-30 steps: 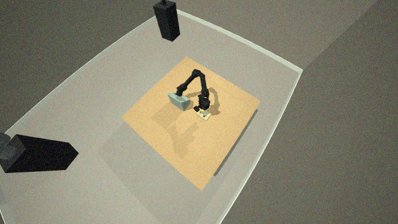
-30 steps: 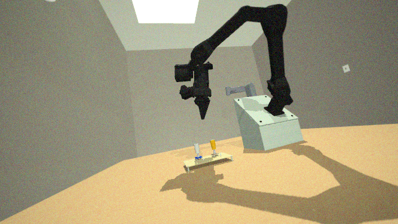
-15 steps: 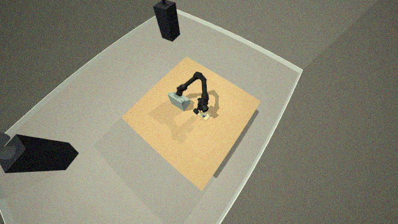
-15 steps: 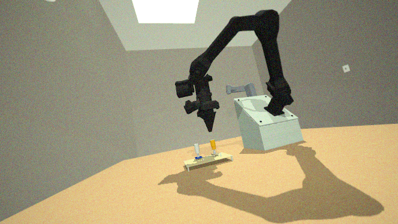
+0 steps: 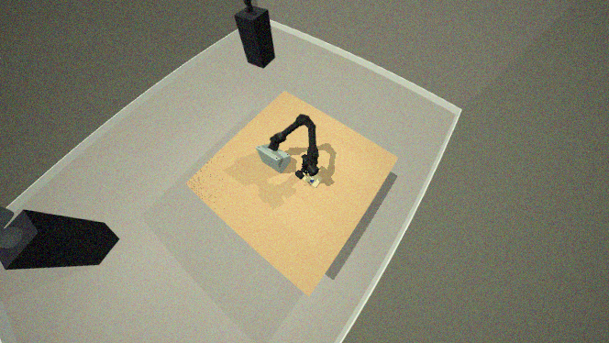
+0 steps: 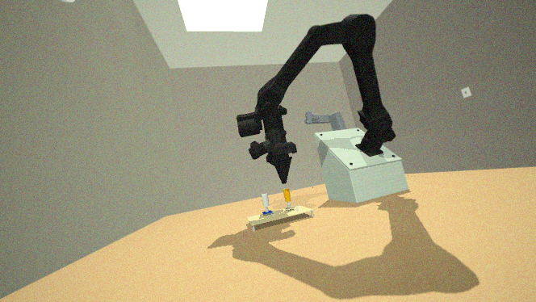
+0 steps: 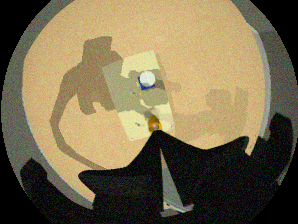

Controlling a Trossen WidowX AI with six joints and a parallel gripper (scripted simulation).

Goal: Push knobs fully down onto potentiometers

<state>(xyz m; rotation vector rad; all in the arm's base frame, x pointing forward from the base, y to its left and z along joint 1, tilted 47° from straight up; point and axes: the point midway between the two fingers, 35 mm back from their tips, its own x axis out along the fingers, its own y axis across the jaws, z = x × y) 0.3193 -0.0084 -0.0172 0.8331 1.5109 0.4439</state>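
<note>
Now: gripper tip 3 cm above the orange knob.
</note>
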